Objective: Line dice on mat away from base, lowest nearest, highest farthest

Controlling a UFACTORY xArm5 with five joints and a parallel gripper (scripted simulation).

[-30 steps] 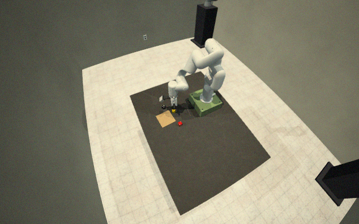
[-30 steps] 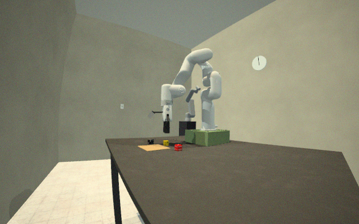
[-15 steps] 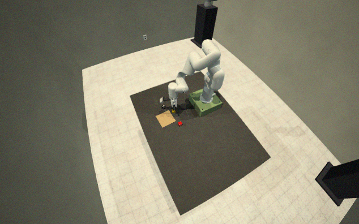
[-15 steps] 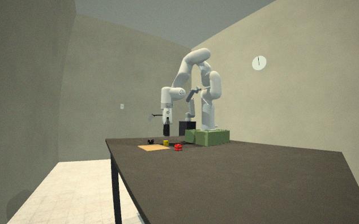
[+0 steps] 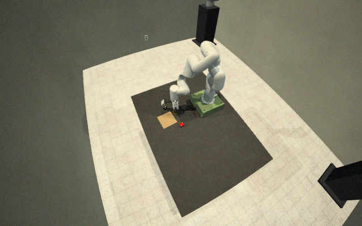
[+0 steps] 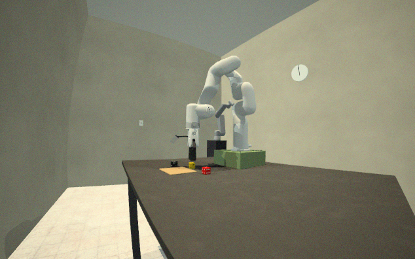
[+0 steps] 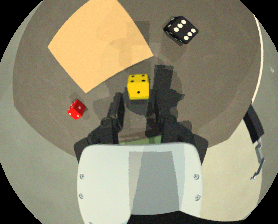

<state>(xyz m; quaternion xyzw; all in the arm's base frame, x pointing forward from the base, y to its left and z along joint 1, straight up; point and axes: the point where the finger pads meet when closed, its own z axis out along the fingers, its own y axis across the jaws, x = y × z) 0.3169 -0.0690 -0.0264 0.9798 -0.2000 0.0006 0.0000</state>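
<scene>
My hand is 50 mm above the yellow die. From my hand the other things lie so: black die (60 mm ahead, 90 mm to the right, 50 mm below); then tan mat (100 mm ahead, 30 mm to the left, 60 mm below); then red die (20 mm ahead, 150 mm to the left, 50 mm below).
</scene>
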